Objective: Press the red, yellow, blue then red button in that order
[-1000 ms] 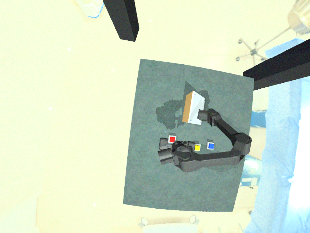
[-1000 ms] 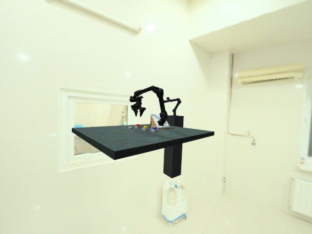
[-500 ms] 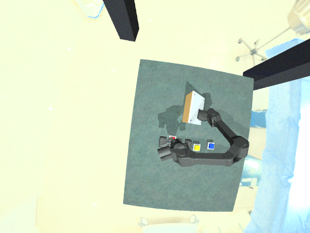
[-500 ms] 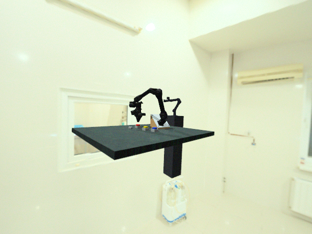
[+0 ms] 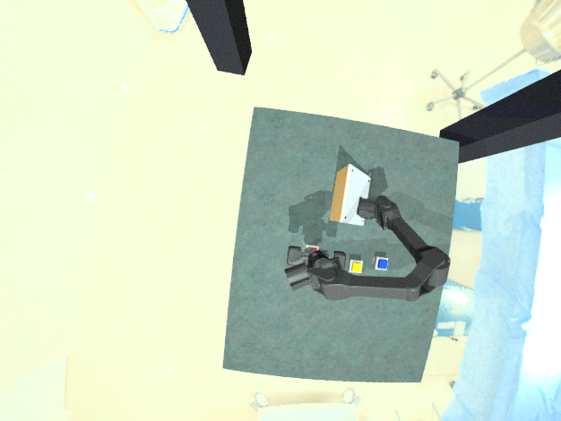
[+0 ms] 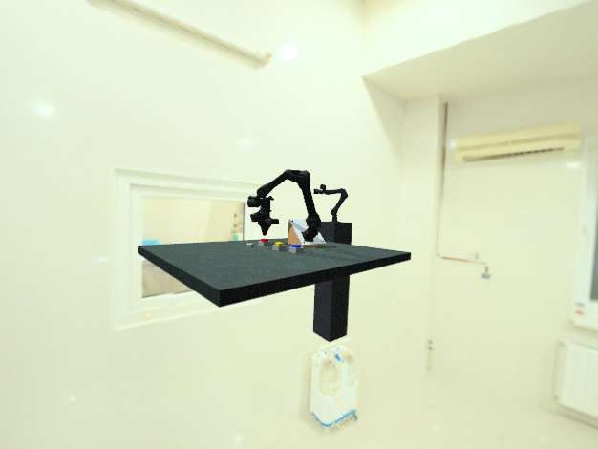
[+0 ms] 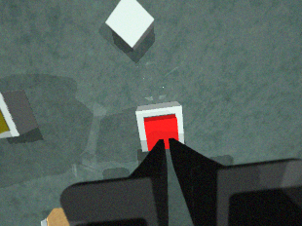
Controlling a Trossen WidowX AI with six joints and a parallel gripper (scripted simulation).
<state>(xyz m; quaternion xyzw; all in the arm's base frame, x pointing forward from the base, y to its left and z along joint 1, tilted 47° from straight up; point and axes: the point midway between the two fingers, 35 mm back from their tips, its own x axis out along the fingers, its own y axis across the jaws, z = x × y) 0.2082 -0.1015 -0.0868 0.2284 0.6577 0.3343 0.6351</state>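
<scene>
Now: gripper tip 20 mm above the red button. Also, from my gripper tip: blue button 20 mm behind, 280 mm to the left, 20 mm below; yellow button 20 mm ahead, 180 mm to the left, 20 mm below; block 100 mm ahead, 30 mm to the left, 50 mm below.
</scene>
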